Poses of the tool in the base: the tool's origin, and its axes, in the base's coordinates. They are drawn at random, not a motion.
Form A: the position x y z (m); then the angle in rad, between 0 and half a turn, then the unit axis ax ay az.
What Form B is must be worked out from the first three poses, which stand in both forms.
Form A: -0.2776, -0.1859, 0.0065, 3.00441, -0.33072, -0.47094, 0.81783
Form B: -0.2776, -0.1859, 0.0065, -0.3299, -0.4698, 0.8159, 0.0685
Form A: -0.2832, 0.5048, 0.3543, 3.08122, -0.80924, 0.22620, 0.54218
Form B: -0.2832, 0.5048, 0.3543, -0.8089, 0.2261, 0.5419, 0.0302
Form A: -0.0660, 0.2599, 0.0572, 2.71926, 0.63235, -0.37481, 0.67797
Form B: -0.0660, 0.2599, 0.0572, 0.6183, -0.3665, 0.6629, 0.2096
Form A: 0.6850, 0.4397, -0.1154, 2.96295, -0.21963, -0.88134, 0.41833
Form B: 0.6850, 0.4397, -0.1154, -0.2188, -0.8778, 0.4167, 0.0892
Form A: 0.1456, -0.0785, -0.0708, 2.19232, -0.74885, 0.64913, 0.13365
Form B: 0.1456, -0.0785, -0.0708, -0.6661, 0.5774, 0.1189, 0.4570
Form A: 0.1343, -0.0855, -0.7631, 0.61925, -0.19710, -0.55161, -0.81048
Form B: 0.1343, -0.0855, -0.7631, -0.0601, -0.1681, -0.2470, 0.9524
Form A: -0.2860, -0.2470, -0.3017, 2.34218, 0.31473, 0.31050, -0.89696
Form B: -0.2860, -0.2470, -0.3017, 0.2899, 0.2860, -0.8263, 0.3891
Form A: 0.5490, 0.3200, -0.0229, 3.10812, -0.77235, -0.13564, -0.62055
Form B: 0.5490, 0.3200, -0.0229, -0.7722, -0.1356, -0.6205, 0.0167
